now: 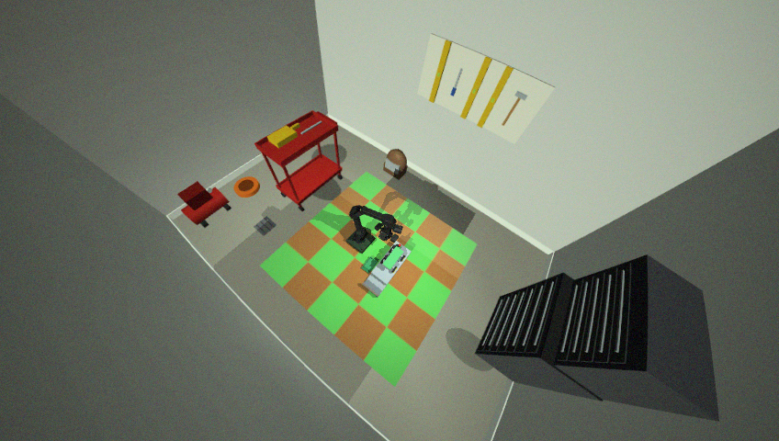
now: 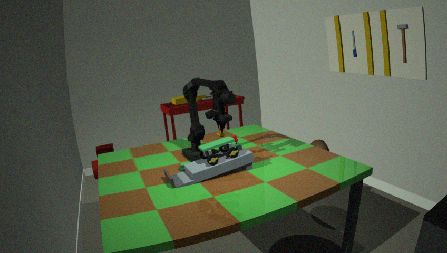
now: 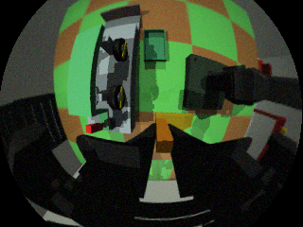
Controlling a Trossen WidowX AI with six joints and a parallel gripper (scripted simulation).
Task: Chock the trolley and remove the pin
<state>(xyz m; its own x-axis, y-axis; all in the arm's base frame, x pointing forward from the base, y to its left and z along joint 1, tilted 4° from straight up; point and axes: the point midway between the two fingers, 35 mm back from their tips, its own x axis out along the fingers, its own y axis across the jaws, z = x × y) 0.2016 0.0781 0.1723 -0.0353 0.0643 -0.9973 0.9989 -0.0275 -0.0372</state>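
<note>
The red-headed stop pin is 12 cm ahead of my gripper tip, 4 cm below it and 3 cm to the left of it. Also, from my gripper tip: grey ramp 14 cm ahead, 12 cm below, 9 cm to the right; then yellow chock 2 cm behind, 1 cm below; then trolley 14 cm ahead, 9 cm to the right, 6 cm below.
</note>
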